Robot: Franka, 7 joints.
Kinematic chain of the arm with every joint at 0, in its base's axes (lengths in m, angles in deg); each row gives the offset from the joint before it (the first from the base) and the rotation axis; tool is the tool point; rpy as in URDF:
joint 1: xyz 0 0 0.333 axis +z
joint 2: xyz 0 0 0 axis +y
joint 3: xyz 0 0 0.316 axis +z
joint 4: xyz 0.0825 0 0 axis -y
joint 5: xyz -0.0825 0 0.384 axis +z
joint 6: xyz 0 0 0 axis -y
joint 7: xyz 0.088 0 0 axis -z
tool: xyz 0 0 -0.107 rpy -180 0 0
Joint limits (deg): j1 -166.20..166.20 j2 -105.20..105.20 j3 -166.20..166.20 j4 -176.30..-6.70 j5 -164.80..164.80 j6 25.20..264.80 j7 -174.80..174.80
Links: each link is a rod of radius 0.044 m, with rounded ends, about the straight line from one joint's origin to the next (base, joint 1, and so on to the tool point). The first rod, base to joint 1, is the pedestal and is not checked.
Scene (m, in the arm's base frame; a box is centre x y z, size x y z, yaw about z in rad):
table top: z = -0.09
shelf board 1: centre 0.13 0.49 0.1 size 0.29 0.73 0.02 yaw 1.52
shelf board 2: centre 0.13 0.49 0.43 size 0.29 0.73 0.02 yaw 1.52
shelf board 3: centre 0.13 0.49 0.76 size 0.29 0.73 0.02 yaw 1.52
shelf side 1: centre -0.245 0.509 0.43 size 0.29 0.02 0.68 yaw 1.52
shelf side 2: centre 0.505 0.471 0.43 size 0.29 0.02 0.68 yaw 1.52
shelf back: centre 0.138 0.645 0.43 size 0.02 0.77 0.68 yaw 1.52
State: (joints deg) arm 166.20 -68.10 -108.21 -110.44 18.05 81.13 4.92
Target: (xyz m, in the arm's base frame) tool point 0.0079 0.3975 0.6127
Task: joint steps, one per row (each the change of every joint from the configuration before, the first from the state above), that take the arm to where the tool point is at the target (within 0.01 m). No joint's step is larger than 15 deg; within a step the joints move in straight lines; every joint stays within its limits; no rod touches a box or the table.
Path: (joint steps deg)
1: -13.51 -6.53 5.50 -12.53 -8.48 1.97 4.74
2: -13.51 -6.52 5.51 -12.54 -8.48 1.97 4.74
3: -13.51 -6.53 5.50 -12.53 -8.47 1.96 4.74
4: -13.50 -6.52 5.50 -12.53 -8.48 1.97 4.74
5: -13.51 -6.53 5.51 -12.53 -8.48 1.97 4.74
6: 11.99 6.06 6.61 8.15 10.56 -5.58 -4.74
7: 11.99 6.05 6.62 8.16 10.57 -5.59 -4.74
8: 11.99 6.06 6.62 8.16 10.56 -5.58 -4.74
9: 11.99 6.06 6.62 8.15 10.57 -5.58 -4.74
10: 11.99 6.05 6.62 8.16 10.56 -5.59 -4.74
11: 3.79 8.08 -6.83 7.89 -0.25 7.97 0.00
12: 3.80 8.07 -6.82 7.88 -0.25 7.97 0.00

